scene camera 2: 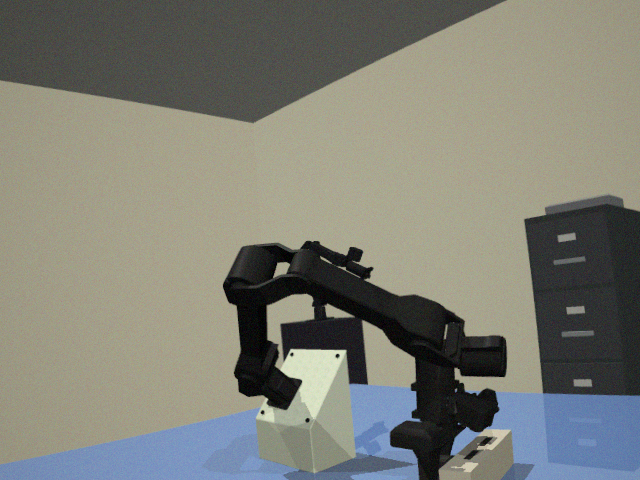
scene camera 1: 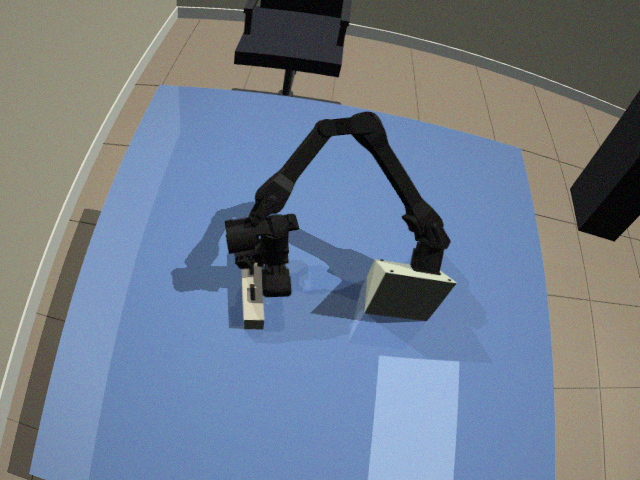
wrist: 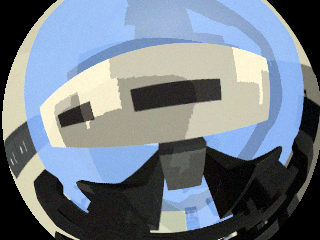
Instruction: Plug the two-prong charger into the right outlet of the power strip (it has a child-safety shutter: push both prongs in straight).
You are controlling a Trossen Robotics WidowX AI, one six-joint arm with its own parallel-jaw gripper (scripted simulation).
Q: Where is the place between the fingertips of my gripper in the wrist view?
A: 179, 149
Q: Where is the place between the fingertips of my gripper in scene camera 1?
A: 275, 275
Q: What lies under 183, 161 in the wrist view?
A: A dark grey charger.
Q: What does my gripper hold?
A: A dark grey charger.
